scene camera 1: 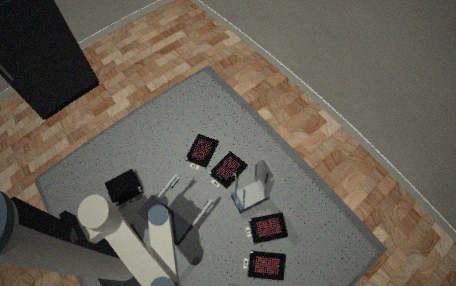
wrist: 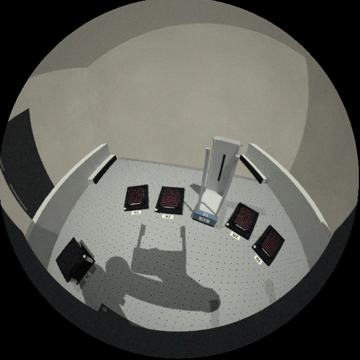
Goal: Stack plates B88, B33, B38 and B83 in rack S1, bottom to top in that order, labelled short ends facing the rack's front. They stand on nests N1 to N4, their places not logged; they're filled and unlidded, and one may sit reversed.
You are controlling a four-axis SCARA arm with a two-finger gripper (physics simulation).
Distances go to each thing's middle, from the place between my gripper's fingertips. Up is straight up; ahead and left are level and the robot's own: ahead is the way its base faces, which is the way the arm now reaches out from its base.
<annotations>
Right now my hand is 290 mm short of the rack upright panel [wrist: 221, 147], 90 mm to the left of it and 190 mm above it.
</annotations>
